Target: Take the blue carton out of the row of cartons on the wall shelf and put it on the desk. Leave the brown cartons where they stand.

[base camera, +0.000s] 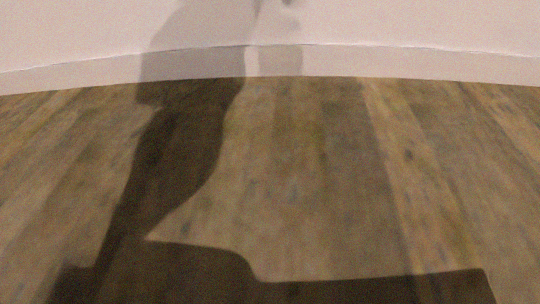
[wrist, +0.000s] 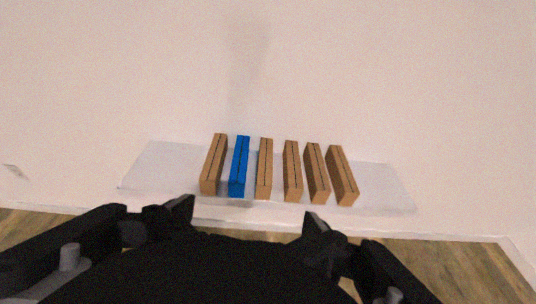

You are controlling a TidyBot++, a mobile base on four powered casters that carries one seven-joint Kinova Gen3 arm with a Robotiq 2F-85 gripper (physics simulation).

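Frame: origin at the arm's base, x down, y right, z back, level; centimetres.
Seen in the pictures: gripper, fingertip midpoint: [wrist: 248, 215].
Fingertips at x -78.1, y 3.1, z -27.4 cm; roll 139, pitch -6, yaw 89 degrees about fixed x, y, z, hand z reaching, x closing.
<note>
Offsets run from my fingertips to a thing's middle. Level surfaces: height alone.
The blue carton @[dy -2.8, dx +40.8, dz -44.3 cm] [wrist: 239, 167] stands second from the left in the row on the white wall shelf @[dx +44.9 cm] [wrist: 160, 167] in the wrist view. A brown carton @[dy -12.1, dx +40.8, dz -44.7 cm] [wrist: 213, 165] stands on its left and another brown carton @[dy +6.5, dx +40.8, dz -43.9 cm] [wrist: 264, 170] on its right, with narrow gaps between them. Further brown cartons @[dy +17.0, dx +40.8, dz -43.4 cm] [wrist: 292, 172] @[dy +26.3, dx +40.8, dz -43.0 cm] [wrist: 316, 175] @[dy +36.3, dx +40.8, dz -42.6 cm] [wrist: 342, 176] stand to the right. My gripper [wrist: 248, 215] is open, with nothing between its fingers; in the wrist view its fingertips show below the row, apart from the cartons. The desk does not show in either view.
The wall [base camera: 400, 25] [wrist: 350, 65] rises behind the shelf. In the base camera view the baseboard [base camera: 425, 62] runs along the wood floor @[dx +117.7 cm] [base camera: 310, 175], with the robot's shadow over floor and wall. A wall corner shows at the right of the wrist view.
</note>
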